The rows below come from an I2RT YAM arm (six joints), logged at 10 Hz.
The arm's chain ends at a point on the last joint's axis. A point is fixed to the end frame.
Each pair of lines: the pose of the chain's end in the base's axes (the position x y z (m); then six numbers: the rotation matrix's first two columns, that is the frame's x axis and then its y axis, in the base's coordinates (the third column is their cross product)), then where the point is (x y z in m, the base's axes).
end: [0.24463 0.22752 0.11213 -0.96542 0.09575 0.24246 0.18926 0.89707 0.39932]
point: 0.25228 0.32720 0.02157
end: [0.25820 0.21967 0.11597 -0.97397 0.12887 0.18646 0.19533 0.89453 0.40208]
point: 0.27418 0.31814 0.02518
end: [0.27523 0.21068 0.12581 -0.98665 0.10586 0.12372 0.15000 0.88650 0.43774]
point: 0.29526 0.31190 0.03893
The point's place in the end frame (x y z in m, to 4 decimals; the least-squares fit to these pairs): -0.0198 0.0547 0.1217
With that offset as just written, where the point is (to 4 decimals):
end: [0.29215 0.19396 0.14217 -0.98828 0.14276 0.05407 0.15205 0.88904 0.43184]
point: 0.3217 0.2927 0.0552
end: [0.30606 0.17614 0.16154 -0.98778 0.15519 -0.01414 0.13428 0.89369 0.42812]
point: 0.3426 0.2732 0.0753
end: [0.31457 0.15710 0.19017 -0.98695 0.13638 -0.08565 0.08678 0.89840 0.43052]
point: 0.3554 0.2543 0.1061
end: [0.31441 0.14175 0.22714 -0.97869 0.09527 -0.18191 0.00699 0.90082 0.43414]
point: 0.3591 0.2407 0.1471
